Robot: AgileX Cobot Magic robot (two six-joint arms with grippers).
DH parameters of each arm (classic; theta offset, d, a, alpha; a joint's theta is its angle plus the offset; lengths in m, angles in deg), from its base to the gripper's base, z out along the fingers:
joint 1: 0 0.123 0 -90
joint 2: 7.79 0 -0.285 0
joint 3: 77.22 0 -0.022 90
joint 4: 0 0.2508 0 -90
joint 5: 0 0 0.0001 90
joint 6: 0 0.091 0 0
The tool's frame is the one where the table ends.
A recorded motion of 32 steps. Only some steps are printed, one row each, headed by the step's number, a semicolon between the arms.
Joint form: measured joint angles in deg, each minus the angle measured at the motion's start. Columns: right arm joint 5, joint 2, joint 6, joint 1, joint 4, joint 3; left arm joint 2, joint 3, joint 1, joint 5, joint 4, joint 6.
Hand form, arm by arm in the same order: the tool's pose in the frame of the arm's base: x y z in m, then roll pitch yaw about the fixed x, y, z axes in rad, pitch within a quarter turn. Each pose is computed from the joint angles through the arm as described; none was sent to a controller.
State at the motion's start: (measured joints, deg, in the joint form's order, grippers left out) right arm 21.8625 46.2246 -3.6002 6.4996 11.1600 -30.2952; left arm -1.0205 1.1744 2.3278 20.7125 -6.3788 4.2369
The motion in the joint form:
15: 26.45 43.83 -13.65 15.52 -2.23 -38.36; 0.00 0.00 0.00 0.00 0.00 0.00
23: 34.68 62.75 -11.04 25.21 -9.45 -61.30; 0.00 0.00 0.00 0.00 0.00 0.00
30: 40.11 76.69 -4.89 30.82 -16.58 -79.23; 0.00 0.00 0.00 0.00 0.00 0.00
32: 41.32 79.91 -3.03 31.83 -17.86 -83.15; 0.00 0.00 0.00 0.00 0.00 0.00
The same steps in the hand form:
15: 0.2971 0.1315 0.2740 3.1216 0.4607 -2.5386; 0.0526 -0.0014 0.1749 -2.9961 1.2930 -2.9906
23: 0.3482 0.2178 0.2602 -3.0746 0.3629 -2.3322; 0.0526 -0.0014 0.1749 -2.9961 1.2930 -2.9906
30: 0.3766 0.2775 0.2388 -2.9917 0.3219 -2.2876; 0.0526 -0.0014 0.1749 -2.9961 1.2930 -2.9906
32: 0.3816 0.2896 0.2310 -2.9808 0.3141 -2.2962; 0.0526 -0.0014 0.1749 -2.9961 1.2930 -2.9906

